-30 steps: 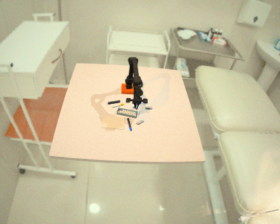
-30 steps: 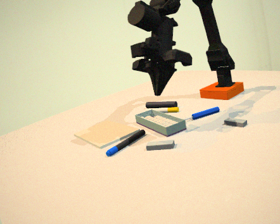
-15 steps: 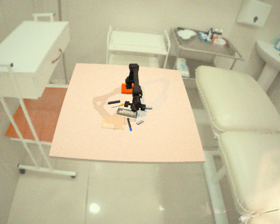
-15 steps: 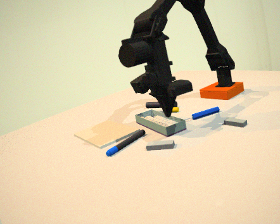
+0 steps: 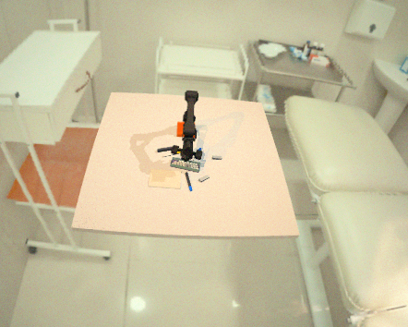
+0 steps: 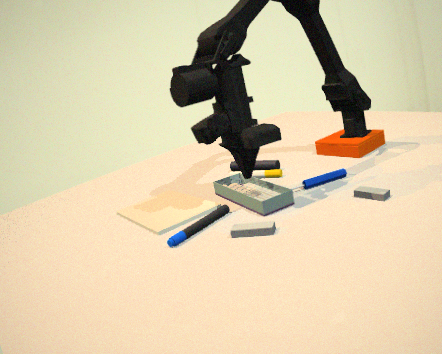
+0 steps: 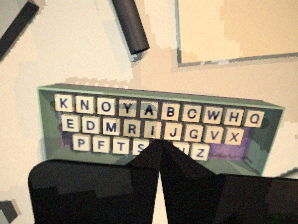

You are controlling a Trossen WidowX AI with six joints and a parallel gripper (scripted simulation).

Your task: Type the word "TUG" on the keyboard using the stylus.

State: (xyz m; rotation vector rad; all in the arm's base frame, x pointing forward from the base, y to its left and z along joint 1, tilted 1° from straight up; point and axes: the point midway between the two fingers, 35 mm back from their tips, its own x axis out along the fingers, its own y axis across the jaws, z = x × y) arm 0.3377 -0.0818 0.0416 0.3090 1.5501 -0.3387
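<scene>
Now: the blue stylus 9 cm to the left of my gripper tip, 7 cm behind it and 3 cm below it. Round my gripper tip: cream notepad 14 cm to the right, 9 cm ahead, 4 cm below; yellow-tipped marker 11 cm behind, 6 cm to the right, 3 cm below.
</scene>
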